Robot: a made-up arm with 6 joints.
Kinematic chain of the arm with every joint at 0, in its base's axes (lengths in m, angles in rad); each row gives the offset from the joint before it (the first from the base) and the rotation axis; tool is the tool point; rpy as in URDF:
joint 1: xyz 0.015 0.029 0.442 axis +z
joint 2: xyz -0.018 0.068 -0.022 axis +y
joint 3: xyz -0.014 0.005 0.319 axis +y
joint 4: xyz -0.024 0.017 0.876 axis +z
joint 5: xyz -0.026 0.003 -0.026 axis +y
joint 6: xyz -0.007 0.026 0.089 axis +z
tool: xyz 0.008 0 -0.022 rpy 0.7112 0.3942 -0.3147
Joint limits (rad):
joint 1: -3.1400..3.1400
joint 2: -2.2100..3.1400
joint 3: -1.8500..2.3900
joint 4: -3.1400..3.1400
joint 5: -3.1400..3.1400
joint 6: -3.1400..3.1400
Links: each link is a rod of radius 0.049 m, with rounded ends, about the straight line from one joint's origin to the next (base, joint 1, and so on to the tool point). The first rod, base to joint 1, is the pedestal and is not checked.
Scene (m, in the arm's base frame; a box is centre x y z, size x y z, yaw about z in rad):
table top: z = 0
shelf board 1: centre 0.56 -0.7 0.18 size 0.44 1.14 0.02 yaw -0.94
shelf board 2: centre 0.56 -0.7 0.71 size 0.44 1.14 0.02 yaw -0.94
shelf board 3: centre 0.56 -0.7 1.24 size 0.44 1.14 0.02 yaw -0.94
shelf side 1: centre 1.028 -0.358 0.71 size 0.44 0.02 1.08 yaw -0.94
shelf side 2: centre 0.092 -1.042 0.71 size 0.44 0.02 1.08 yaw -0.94
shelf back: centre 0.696 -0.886 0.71 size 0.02 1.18 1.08 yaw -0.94
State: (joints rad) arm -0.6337 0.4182 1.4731 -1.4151 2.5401 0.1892
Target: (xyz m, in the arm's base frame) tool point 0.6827 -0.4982 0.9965
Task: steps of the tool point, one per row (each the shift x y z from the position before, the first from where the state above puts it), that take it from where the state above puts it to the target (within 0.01 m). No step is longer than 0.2 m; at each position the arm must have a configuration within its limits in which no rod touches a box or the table.
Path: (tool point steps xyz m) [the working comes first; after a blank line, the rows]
Joints at the target: -0.7574 0.4121 0.7920 -1.4226 2.3908 0.1864
Straight joint move there: touches shelf board 2.

1: -0.0414 0.0714 0.0260
2: -0.0480 0.0687 0.0087
3: -0.0507 0.0633 -0.0090
4: -0.0495 0.0562 -0.0258
5: 0.0127 -0.0501 0.1792
6: -0.0273 -0.0279 0.1824
7: -0.0625 0.0007 0.1755
8: 0.0500 -0.0606 0.0279
9: 0.0525 -0.0677 0.0098
10: 0.0512 -0.0720 -0.0093
11: 0.0461 -0.0732 -0.0284

